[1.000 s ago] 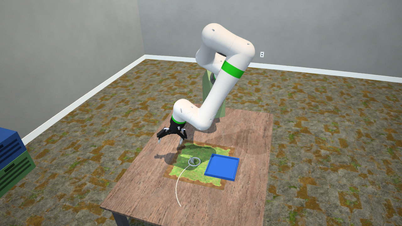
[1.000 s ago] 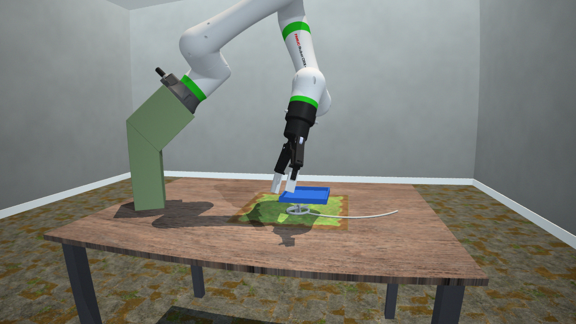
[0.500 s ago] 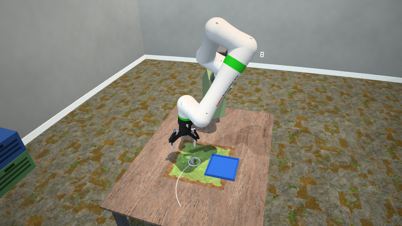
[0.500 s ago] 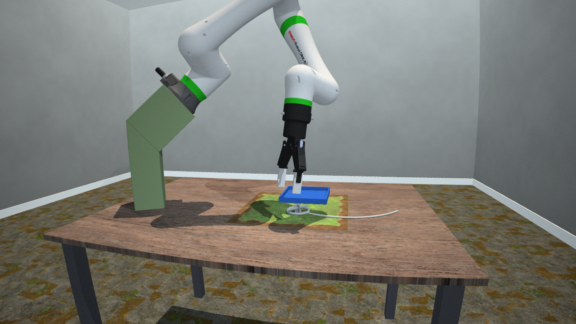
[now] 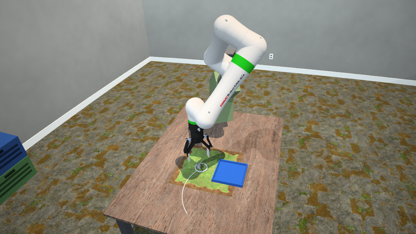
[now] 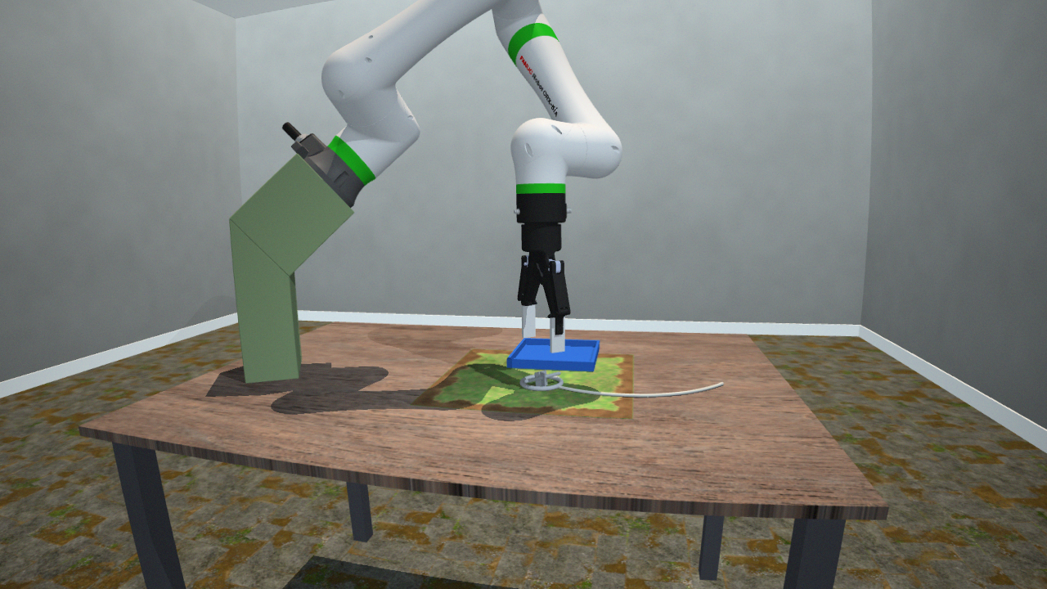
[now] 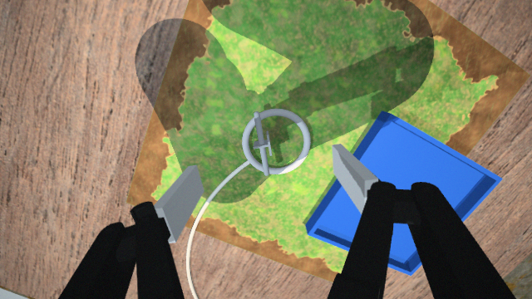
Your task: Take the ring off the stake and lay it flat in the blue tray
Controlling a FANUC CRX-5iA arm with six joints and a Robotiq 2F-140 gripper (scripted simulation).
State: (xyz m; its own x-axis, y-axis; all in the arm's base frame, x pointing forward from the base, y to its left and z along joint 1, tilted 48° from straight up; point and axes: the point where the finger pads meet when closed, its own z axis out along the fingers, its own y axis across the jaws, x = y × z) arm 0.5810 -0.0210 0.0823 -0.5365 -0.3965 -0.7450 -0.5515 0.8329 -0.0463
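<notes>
The grey stake lies 90 mm below my hand. Also, from my hand: mat 30 mm behind, 50 mm to the left, 120 mm below; then white ring 10 mm behind, 10 mm to the left, 100 mm below; then blue tray 40 mm behind, 200 mm to the left, 100 mm below.
</notes>
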